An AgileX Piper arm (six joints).
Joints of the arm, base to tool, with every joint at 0 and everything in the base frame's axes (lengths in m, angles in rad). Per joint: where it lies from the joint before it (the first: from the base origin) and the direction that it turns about. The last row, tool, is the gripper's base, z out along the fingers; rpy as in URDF.
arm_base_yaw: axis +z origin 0 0 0.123
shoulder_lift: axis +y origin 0 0 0
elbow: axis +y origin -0.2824 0 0.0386
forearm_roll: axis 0.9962 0 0.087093 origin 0.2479 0 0.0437
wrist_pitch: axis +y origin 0 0 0
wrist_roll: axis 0.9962 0 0.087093 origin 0.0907 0 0.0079
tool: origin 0 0 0 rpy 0 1.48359 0
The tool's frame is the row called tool.
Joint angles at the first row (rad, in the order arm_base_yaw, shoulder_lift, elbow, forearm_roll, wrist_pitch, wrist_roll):
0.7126, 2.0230, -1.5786, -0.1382, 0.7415, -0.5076
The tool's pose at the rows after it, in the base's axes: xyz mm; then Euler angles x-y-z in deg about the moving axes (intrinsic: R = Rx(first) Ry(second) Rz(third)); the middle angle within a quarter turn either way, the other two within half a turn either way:
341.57 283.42 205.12 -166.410 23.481 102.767
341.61 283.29 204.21 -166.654 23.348 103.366
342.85 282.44 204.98 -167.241 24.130 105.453
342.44 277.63 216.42 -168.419 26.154 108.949
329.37 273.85 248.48 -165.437 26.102 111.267
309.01 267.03 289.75 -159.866 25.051 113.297
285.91 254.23 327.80 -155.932 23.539 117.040
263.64 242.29 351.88 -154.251 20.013 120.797
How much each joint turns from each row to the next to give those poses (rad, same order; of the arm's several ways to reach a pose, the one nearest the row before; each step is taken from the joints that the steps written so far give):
0.0000, 0.0167, 0.0000, -0.0066, 0.0000, 0.0060
0.0000, 0.0019, 0.0000, -0.0015, 0.0026, 0.0101
0.0000, 0.0000, -0.0019, -0.0240, 0.0000, 0.0497
0.0000, -0.0261, 0.0000, -0.0517, 0.0171, 0.0865
0.0065, -0.0794, 0.0000, 0.0548, 0.0438, 0.0194
0.0039, -0.1061, 0.0000, 0.1059, 0.0524, 0.0005
0.0000, -0.1061, 0.0000, 0.0813, 0.0786, 0.0412
0.0000, -0.0775, 0.0000, 0.0727, 0.1013, 0.0401

